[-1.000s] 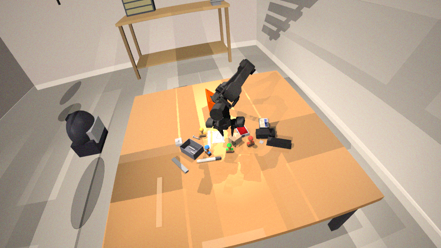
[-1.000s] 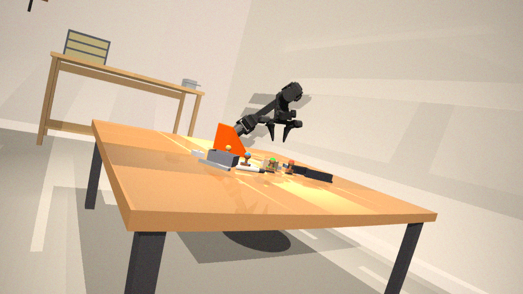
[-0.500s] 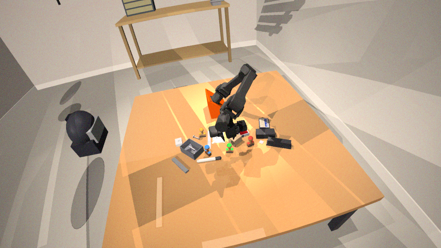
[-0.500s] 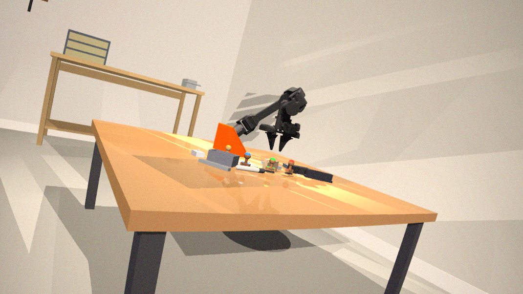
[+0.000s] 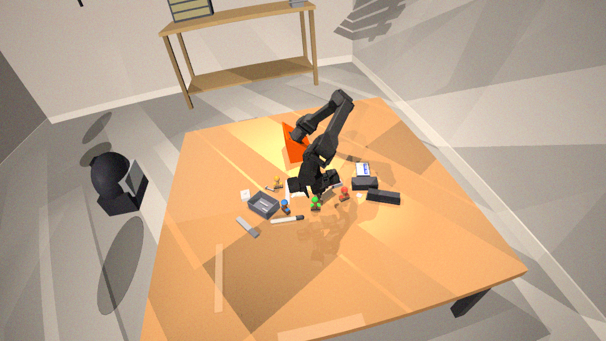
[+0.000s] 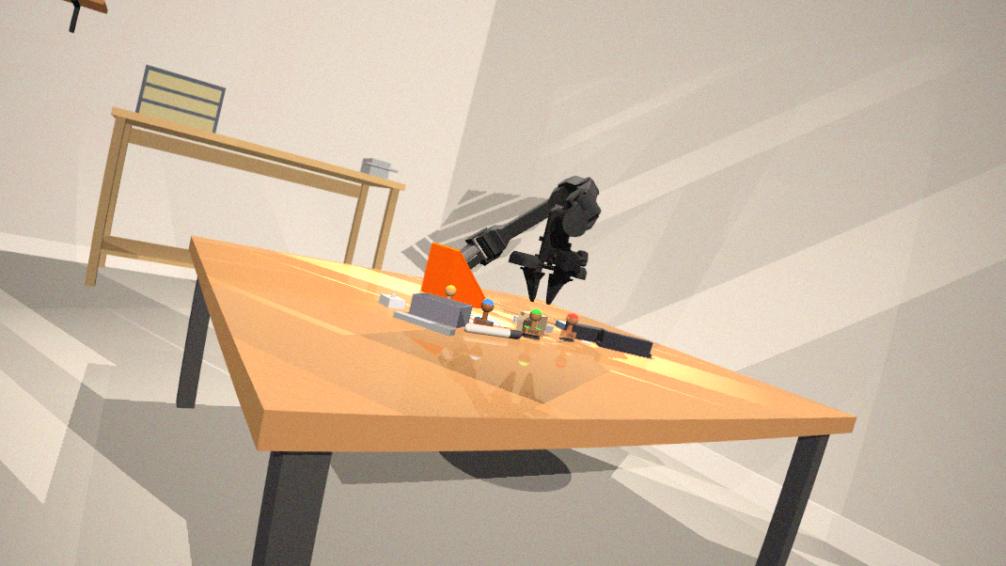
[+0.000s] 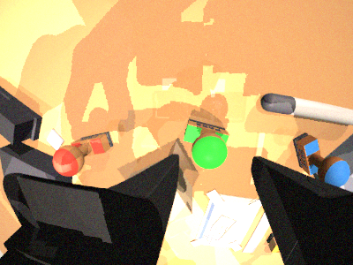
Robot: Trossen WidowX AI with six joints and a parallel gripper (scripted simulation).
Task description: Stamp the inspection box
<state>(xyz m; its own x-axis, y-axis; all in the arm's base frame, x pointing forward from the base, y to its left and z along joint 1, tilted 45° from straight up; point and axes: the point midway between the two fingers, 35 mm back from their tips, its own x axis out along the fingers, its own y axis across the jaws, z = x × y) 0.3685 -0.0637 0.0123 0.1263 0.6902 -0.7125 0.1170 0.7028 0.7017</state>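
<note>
The green-knobbed stamp is 60 mm below my gripper tip. Also, from my gripper tip: tan block (60 mm behind, 60 mm to the left, 60 mm below); blue-knobbed stamp (40 mm behind, 120 mm to the right, 60 mm below); marker (10 mm ahead, 110 mm to the right, 70 mm below).
</note>
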